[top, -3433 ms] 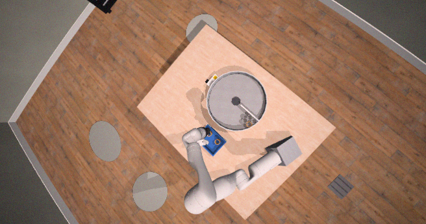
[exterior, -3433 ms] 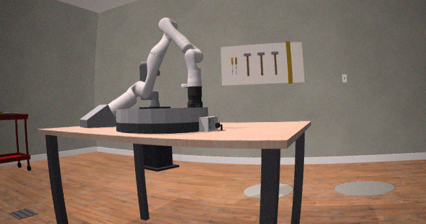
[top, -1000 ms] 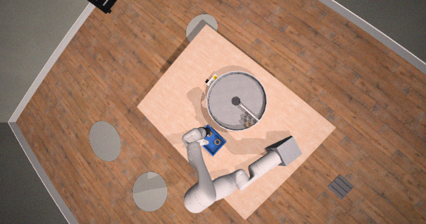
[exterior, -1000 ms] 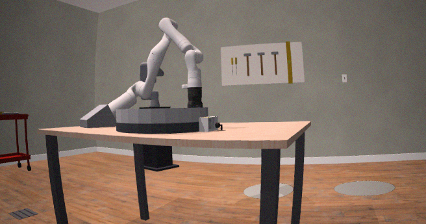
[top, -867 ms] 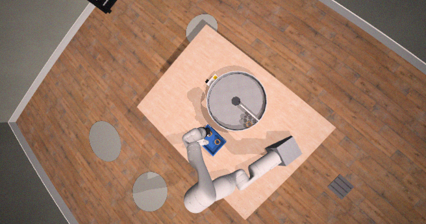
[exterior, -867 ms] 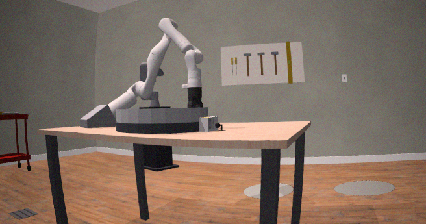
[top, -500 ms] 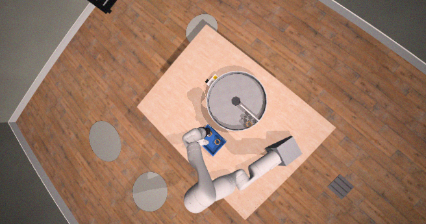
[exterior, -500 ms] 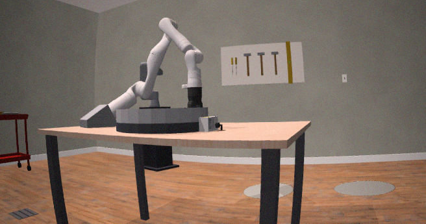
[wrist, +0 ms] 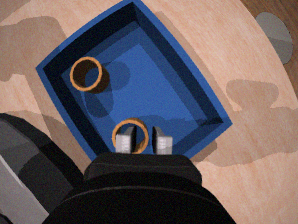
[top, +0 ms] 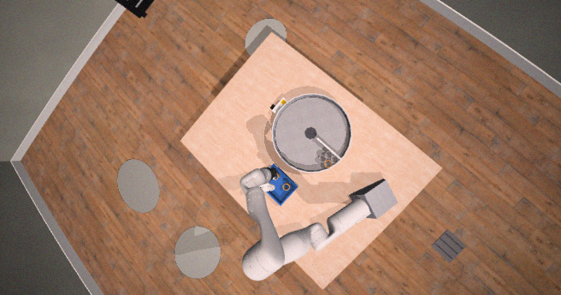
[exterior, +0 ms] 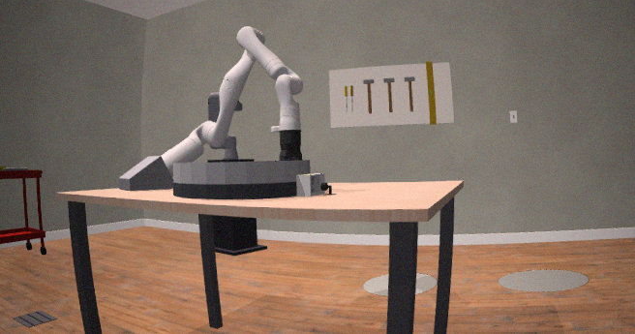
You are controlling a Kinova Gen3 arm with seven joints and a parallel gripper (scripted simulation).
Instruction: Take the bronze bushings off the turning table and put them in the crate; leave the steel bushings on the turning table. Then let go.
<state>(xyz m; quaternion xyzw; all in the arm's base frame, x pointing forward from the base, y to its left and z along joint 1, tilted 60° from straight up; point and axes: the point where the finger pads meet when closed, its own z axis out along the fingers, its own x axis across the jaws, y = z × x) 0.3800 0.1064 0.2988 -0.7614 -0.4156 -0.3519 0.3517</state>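
Now: hand 5 cm past the blue crate and 2 cm above it. The rest, counted from my hand: grey turning table 7 cm ahead, 32 cm to the right, 1 cm above.
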